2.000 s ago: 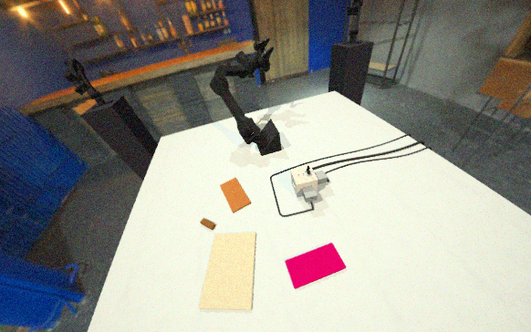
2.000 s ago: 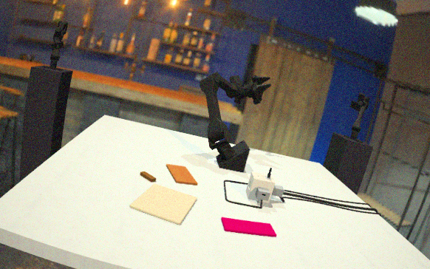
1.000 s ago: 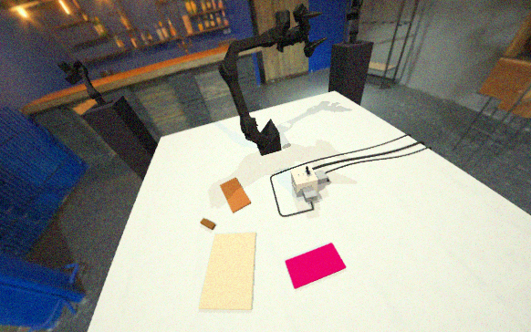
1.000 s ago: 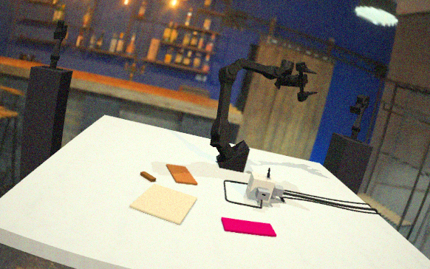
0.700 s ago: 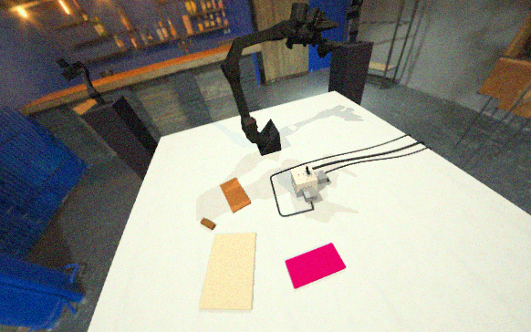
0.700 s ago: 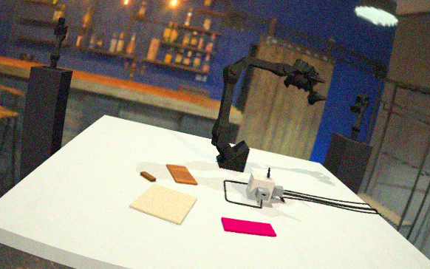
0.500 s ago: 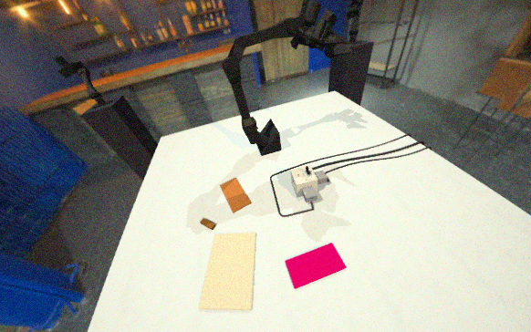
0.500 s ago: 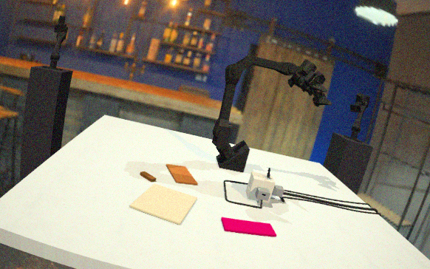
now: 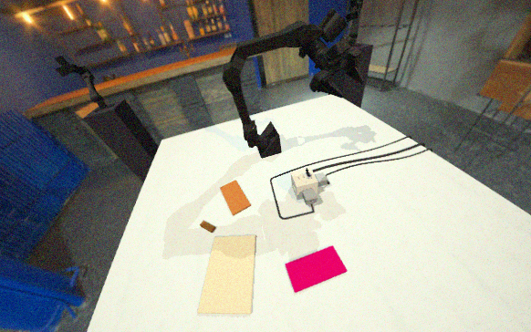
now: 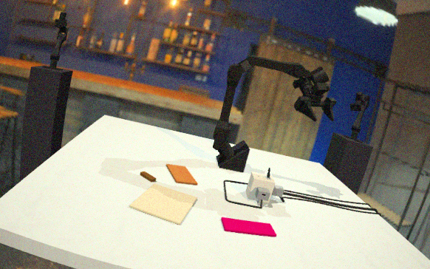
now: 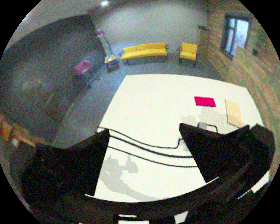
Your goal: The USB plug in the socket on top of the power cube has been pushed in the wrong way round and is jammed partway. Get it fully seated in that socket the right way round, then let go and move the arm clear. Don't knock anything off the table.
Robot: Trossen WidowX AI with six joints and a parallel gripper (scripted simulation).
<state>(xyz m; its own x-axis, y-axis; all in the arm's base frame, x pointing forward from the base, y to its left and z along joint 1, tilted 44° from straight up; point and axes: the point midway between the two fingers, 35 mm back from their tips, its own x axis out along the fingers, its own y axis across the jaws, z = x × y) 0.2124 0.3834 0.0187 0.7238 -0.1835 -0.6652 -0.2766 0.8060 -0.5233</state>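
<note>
My gripper tip is now 22 cm above the USB plug, 19 cm to the left of it and 8 cm short of it. Round my gripper tip: brown block 58 cm to the right, 30 cm below, 10 cm ahead; magenta card 33 cm ahead, 31 cm below, 29 cm to the right; orange card 47 cm to the right, 31 cm below.
</note>
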